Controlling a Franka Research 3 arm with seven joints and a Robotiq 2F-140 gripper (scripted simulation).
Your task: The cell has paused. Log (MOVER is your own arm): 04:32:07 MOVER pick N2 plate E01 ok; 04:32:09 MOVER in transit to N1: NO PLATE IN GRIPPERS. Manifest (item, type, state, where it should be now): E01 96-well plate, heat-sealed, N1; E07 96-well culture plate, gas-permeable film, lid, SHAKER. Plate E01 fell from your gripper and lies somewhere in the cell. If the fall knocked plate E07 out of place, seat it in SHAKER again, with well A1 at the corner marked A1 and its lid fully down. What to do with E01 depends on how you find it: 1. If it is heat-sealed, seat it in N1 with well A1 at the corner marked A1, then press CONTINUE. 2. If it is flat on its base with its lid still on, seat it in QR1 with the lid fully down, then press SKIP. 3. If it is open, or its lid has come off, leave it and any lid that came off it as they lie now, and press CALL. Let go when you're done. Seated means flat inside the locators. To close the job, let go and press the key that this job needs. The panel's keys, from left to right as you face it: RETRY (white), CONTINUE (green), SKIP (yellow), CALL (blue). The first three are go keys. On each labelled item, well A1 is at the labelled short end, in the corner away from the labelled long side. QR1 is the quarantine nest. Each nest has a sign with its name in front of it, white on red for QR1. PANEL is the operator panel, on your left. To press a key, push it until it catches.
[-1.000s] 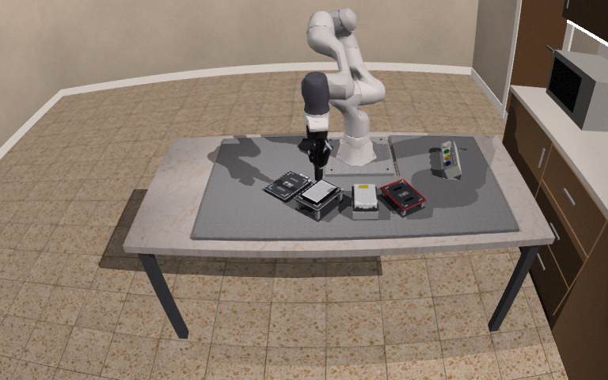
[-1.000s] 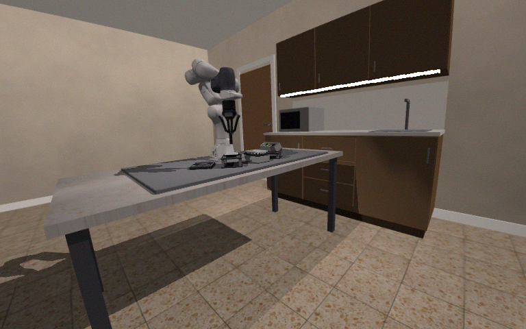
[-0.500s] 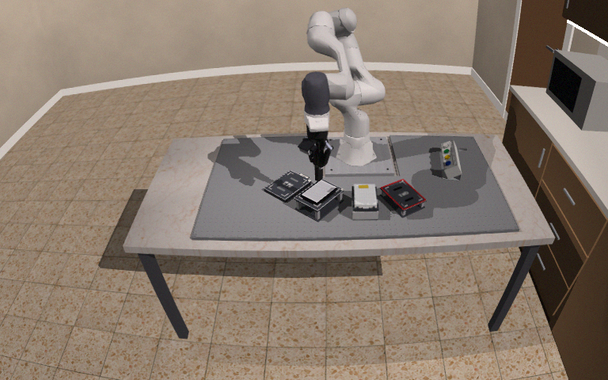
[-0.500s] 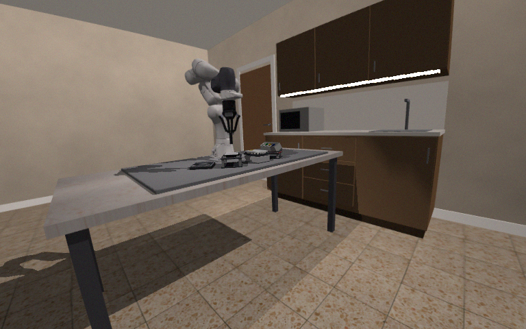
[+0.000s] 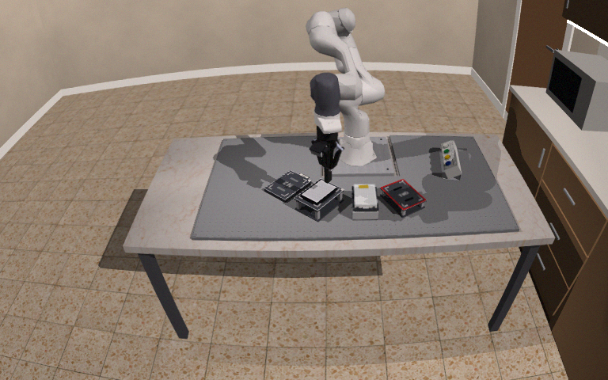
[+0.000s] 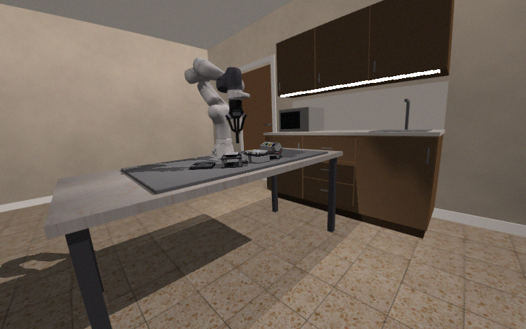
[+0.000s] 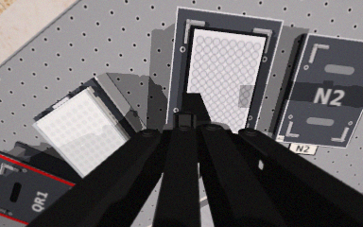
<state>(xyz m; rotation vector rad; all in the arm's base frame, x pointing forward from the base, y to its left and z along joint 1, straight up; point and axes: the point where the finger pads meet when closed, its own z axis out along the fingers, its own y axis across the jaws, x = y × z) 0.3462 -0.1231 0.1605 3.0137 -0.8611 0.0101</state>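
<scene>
Now: the green continue key 55 cm to the left of my hand, 32 cm behind it and 10 cm below it. From my hand the other things lie so: blue CALL key (54 cm to the left, 22 cm behind, 10 cm below); then A1 mark (11 cm below, 5 cm to the left, 4 cm behind); then plate E01 (10 cm below, 4 cm to the right, 2 cm behind).
</scene>
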